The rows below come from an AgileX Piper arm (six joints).
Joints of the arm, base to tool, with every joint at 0 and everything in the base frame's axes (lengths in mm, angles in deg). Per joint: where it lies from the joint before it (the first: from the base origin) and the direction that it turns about. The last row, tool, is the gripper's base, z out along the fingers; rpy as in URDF.
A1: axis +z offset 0 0 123
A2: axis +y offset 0 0 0
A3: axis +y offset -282.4 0 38.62
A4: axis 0.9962 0 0.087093 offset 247.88 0 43.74
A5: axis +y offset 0 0 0
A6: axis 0.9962 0 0.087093 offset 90.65 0 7.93
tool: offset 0 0 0 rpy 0 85.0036 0
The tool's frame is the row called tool.
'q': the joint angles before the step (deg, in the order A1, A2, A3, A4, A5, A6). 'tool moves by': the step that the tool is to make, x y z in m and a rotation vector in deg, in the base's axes. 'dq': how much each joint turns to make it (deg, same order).
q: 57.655, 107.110, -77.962, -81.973, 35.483, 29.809
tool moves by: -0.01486, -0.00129, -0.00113, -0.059, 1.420, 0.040
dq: 1.811, -1.647, 2.252, 1.821, 1.139, -0.016
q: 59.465, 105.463, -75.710, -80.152, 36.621, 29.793
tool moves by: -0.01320, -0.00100, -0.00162, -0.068, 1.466, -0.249
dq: 1.717, -1.279, 1.777, 2.014, 1.289, -0.074
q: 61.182, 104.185, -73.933, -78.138, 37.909, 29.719
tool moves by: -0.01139, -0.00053, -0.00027, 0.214, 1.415, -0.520
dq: 1.574, -1.043, 1.135, 2.215, 1.369, -0.127
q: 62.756, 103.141, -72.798, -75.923, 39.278, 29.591
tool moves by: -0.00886, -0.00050, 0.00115, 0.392, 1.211, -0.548
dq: 1.242, -0.883, 0.631, 2.076, 1.162, -0.228
